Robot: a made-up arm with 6 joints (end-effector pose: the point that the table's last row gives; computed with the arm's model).
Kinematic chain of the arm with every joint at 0, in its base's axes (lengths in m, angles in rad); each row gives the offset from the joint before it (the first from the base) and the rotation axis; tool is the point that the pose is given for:
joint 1: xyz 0 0 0.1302 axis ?
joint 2: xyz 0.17 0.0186 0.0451 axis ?
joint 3: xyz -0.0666 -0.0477 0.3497 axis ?
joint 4: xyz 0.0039 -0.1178 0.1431 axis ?
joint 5: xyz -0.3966 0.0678 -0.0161 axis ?
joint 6: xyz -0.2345 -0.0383 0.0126 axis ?
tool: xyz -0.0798 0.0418 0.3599
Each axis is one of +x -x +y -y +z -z.
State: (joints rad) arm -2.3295 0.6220 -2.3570 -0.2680 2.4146 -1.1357
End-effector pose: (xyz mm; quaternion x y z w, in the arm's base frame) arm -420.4 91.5 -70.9 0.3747 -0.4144 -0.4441 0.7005
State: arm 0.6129 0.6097 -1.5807 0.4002 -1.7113 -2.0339
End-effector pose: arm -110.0 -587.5 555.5 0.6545 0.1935 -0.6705 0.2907
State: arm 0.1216 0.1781 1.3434 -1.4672 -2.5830 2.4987
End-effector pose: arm -24.9 70.3 -100.0 -0.8056 -0.4357 -0.0518 0.3980
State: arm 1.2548 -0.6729 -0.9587 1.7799 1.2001 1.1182
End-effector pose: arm 783.7 230.7 -80.5 0.4582 0.0502 0.8732 0.1581
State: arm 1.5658 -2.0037 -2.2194 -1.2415 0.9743 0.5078
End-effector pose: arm 307.7 -13.3 -684.3 0.1694 -0.6373 -0.0175 0.7516
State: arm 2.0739 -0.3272 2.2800 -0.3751 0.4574 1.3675
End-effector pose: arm 121.7 -164.1 538.1 -0.2703 -0.6128 0.7404 0.0570
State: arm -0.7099 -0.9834 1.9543 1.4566 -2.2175 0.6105
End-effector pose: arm -408.0 80.3 969.0 -0.2686 0.0940 0.9555 0.0770
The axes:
joint 1: +y
joint 2: +z
joint 3: +x
joint 4: -z
joint 5: +y
joint 6: -z

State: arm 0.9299 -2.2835 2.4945 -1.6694 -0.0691 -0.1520
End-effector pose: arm -124.7 -175.2 -546.6 -0.4239 -0.6349 0.1431 0.6299
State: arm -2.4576 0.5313 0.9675 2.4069 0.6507 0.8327
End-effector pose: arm -1005.7 -261.4 -33.7 0.7039 0.1746 -0.2457 0.6431
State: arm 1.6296 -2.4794 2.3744 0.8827 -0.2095 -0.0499
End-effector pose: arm 448.2 902.6 -21.7 0.0832 -0.5327 -0.7300 0.4201
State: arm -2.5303 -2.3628 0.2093 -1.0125 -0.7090 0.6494
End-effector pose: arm -264.0 1052.7 -247.1 -0.7040 0.5758 0.3252 0.2588
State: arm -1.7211 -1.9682 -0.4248 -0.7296 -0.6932 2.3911
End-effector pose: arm -915.4 794.4 8.4 -0.7115 0.0239 0.6317 0.3068
